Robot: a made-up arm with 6 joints.
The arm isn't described. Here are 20 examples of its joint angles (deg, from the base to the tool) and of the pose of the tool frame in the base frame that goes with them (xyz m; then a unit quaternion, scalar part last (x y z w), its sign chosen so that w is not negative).
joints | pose
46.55 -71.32 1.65 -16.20 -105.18 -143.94 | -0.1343 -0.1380 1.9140 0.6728 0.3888 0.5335 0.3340
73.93 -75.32 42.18 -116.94 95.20 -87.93 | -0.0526 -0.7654 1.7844 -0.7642 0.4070 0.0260 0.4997
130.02 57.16 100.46 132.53 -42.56 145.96 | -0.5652 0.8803 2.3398 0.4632 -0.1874 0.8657 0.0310
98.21 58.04 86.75 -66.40 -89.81 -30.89 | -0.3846 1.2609 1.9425 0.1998 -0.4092 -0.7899 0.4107
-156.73 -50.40 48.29 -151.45 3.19 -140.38 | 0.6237 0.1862 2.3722 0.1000 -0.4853 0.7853 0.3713
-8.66 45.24 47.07 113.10 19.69 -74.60 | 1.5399 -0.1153 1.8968 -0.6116 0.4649 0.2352 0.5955
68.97 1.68 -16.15 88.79 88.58 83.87 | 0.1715 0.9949 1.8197 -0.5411 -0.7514 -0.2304 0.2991
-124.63 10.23 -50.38 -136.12 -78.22 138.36 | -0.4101 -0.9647 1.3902 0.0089 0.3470 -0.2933 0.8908
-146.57 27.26 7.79 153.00 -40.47 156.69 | -1.1940 -0.7438 1.8629 0.1032 0.0559 -0.8198 0.5605
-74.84 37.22 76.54 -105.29 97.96 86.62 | 0.0919 -0.9783 2.2185 0.3920 0.0345 -0.7326 0.5554
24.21 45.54 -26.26 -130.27 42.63 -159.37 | 1.0200 0.4086 0.8416 0.5636 -0.7093 -0.3145 0.2835
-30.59 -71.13 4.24 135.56 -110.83 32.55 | -0.5967 0.1875 2.0256 0.4806 0.6424 -0.5461 0.2411
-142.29 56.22 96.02 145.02 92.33 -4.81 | -0.8097 -0.8048 1.9693 0.3445 -0.9179 -0.1689 0.1010
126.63 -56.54 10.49 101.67 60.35 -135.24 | 0.0208 -0.3180 2.3115 0.2371 0.5438 -0.7729 0.2251
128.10 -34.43 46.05 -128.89 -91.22 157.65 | 0.0947 -0.4476 2.3317 0.2056 -0.9077 0.1305 0.3416
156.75 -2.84 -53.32 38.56 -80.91 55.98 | -0.5708 0.4044 1.2855 0.7911 0.1669 0.3387 0.4812
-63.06 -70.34 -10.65 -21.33 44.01 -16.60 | -0.1787 0.2551 2.2450 -0.4901 -0.2838 -0.3132 0.7624
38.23 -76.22 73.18 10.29 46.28 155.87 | -0.9879 -0.7944 1.3795 0.4024 0.3035 -0.6469 0.5722
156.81 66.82 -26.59 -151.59 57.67 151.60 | -0.7747 0.3820 0.5859 0.9156 -0.3039 0.1084 0.2400
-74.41 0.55 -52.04 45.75 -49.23 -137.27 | 0.0874 -0.8759 1.2481 0.7089 0.1546 -0.4882 0.4850
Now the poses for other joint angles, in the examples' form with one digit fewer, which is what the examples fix.
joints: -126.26 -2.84 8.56 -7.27 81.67 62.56
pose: -0.451 -0.623 2.366 0.208 -0.426 0.877 0.080
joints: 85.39 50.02 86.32 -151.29 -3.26 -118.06
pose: 0.044 1.274 2.277 -0.785 -0.240 0.065 0.568
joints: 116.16 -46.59 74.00 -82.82 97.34 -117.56
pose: 0.520 -0.563 1.989 -0.624 0.409 0.352 0.565
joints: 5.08 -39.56 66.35 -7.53 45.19 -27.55
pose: -0.766 -0.099 2.262 -0.342 -0.784 0.029 0.517
